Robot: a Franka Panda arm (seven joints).
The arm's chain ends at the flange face. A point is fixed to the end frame.
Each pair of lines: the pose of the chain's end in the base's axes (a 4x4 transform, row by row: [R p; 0 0 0 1], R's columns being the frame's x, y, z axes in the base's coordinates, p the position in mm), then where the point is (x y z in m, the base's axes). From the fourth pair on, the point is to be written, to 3 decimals.
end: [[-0.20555 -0.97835 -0.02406 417.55], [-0.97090 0.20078 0.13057 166.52], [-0.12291 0.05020 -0.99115 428.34], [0 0 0 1]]
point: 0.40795 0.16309 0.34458
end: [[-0.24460 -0.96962 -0.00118 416.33], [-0.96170 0.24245 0.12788 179.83], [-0.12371 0.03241 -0.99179 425.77], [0 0 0 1]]
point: 0.40805 0.17651 0.34187
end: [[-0.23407 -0.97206 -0.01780 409.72], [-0.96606 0.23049 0.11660 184.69], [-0.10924 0.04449 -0.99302 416.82], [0 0 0 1]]
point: 0.40022 0.18031 0.33309
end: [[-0.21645 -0.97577 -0.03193 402.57], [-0.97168 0.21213 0.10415 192.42], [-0.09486 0.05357 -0.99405 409.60], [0 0 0 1]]
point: 0.392 0.187 0.326
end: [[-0.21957 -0.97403 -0.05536 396.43], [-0.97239 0.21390 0.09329 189.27], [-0.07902 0.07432 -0.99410 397.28], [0 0 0 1]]
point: 0.384 0.183 0.314
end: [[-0.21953 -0.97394 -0.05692 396.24], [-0.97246 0.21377 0.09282 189.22], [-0.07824 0.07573 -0.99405 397.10], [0 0 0 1]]
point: 0.384 0.183 0.314
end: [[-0.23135 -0.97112 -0.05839 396.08], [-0.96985 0.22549 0.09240 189.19], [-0.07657 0.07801 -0.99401 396.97], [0 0 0 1]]
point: 0.383 0.183 0.314
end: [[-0.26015 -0.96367 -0.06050 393.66], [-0.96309 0.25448 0.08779 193.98], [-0.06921 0.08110 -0.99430 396.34], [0 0 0 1]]
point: 0.380 0.187 0.313
